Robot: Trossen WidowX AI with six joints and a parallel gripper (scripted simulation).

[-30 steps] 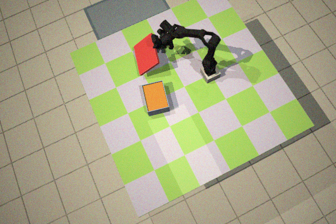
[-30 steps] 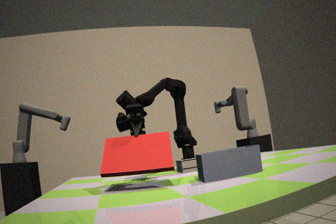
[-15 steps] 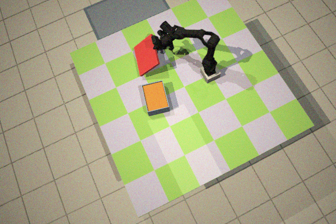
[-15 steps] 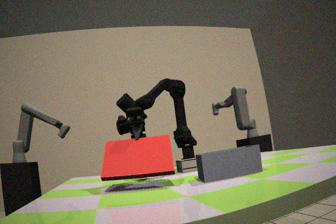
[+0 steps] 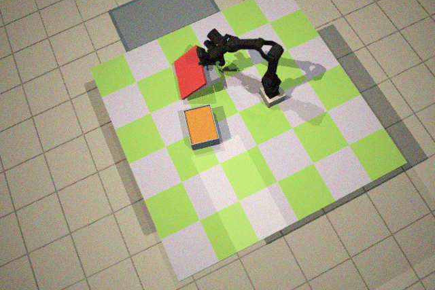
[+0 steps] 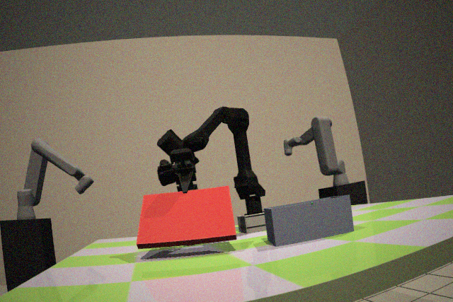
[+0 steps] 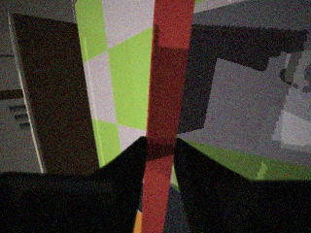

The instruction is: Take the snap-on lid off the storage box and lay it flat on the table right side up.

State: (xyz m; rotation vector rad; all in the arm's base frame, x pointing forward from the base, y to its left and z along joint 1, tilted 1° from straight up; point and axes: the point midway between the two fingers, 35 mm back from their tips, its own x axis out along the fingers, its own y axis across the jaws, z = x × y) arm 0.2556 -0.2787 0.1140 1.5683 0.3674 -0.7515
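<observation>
Now: the red lid 60 mm ahead of my gripper tip, 20 mm to the right of it and 50 mm below it. Also, from my gripper tip: grey storage box: 140 mm ahead, 280 mm to the left, 110 mm below.
</observation>
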